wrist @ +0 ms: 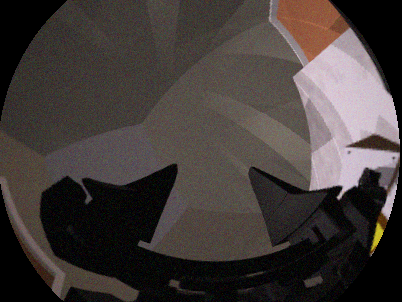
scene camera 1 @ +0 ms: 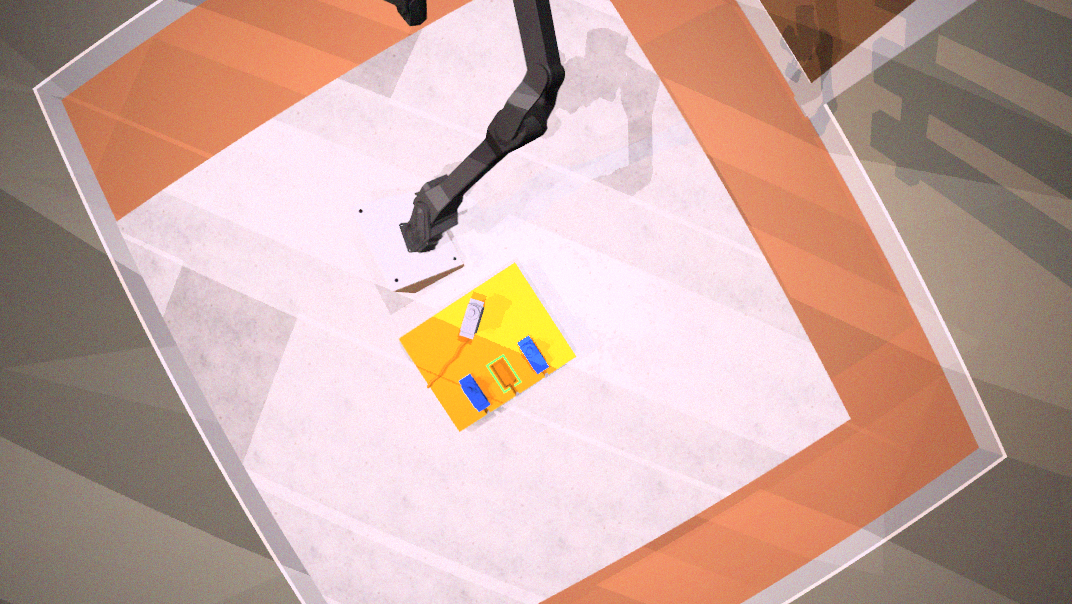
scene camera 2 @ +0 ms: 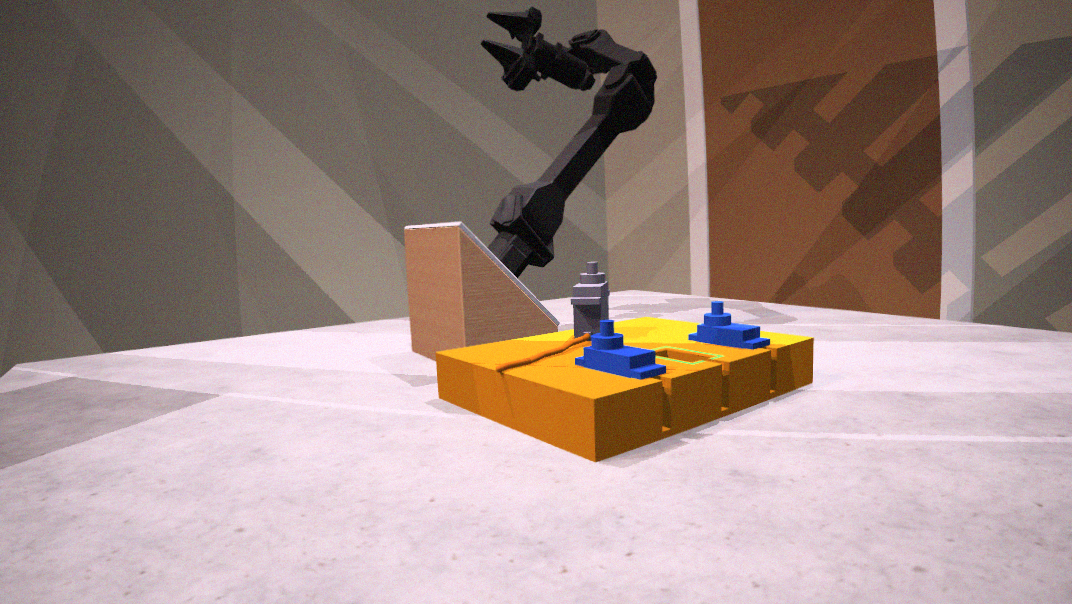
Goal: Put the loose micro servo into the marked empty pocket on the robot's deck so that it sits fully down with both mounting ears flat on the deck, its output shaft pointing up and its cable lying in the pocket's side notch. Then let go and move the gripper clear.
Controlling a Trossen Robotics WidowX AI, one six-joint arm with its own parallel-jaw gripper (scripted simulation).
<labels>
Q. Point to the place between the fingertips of the gripper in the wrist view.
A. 213, 169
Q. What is the gripper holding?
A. Nothing.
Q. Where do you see an orange-yellow deck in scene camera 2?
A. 466, 377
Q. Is the gripper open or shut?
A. Open.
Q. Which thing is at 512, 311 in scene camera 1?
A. An orange-yellow deck.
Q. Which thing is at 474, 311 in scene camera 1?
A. A grey micro servo.
</labels>
